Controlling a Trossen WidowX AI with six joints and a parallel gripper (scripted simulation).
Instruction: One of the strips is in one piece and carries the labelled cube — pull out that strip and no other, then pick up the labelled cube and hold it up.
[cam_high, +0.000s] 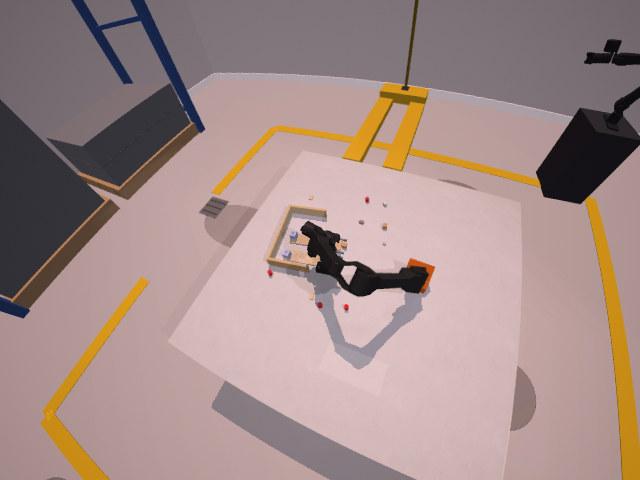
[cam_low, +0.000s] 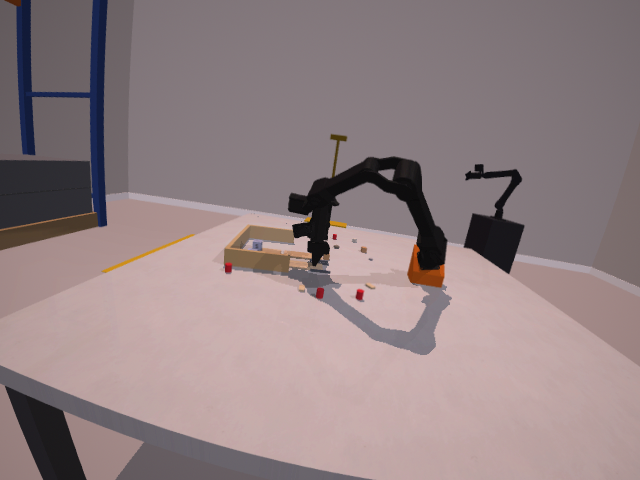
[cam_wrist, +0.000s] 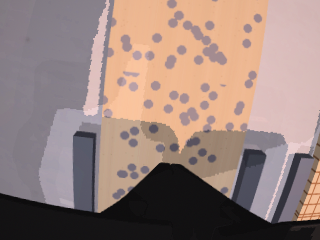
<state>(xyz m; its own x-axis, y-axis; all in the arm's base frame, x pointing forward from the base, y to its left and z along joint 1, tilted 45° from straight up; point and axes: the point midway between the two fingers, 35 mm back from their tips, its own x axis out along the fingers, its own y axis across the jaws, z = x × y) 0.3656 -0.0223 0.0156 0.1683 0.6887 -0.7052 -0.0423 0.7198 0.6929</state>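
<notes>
The speckled strip is 9 cm ahead of my gripper tip.
</notes>
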